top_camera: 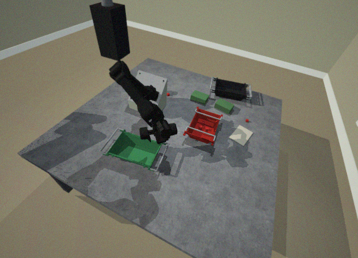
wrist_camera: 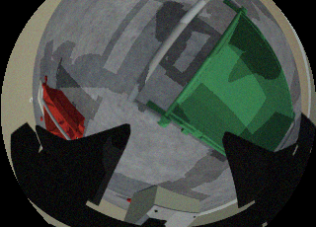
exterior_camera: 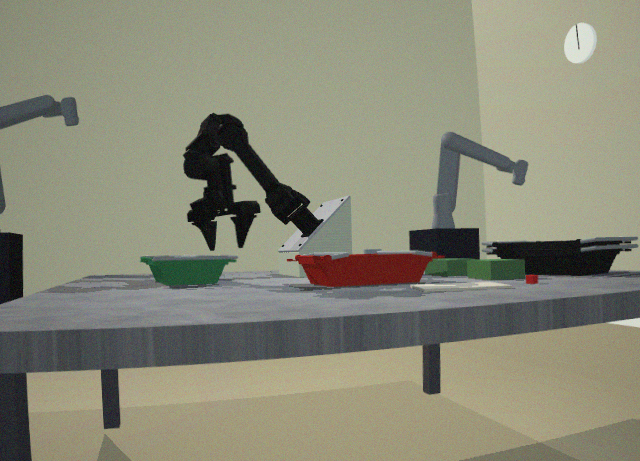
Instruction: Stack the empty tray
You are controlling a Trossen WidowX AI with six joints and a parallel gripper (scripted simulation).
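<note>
My gripper tip is 100 mm past the green tray, 90 mm to the left of it and 30 mm above it. From my gripper tip the other things lie so: pale flat card: 430 mm ahead, 320 mm to the left, 80 mm below; small red cube: 450 mm ahead, 470 mm to the left, 70 mm below.
</note>
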